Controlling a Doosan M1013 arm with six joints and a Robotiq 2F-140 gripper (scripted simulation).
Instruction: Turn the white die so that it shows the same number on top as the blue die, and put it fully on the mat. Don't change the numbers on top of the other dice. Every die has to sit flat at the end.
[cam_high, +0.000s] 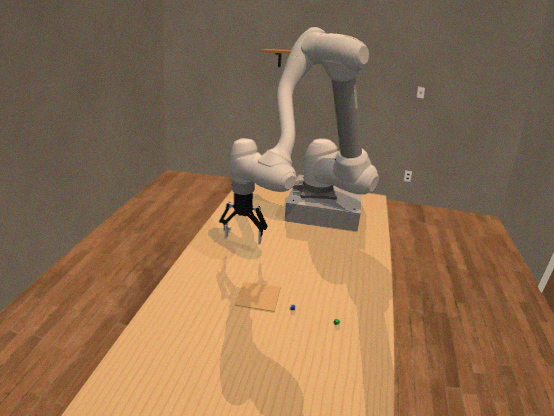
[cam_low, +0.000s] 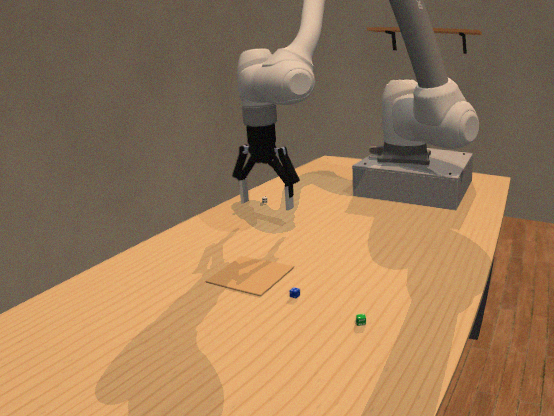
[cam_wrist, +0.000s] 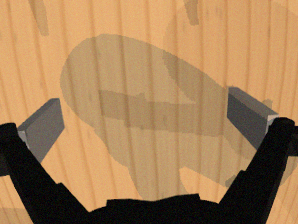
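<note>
My gripper is now 36 cm short of the blue die, 21 cm to the right of it and 5 cm above it. Round my hand: tan mat: 30 cm ahead, 8 cm to the left, 6 cm below; then green die: 43 cm ahead, 36 cm to the left, 5 cm below; then white die: 17 cm behind, 8 cm to the right, 5 cm below.
</note>
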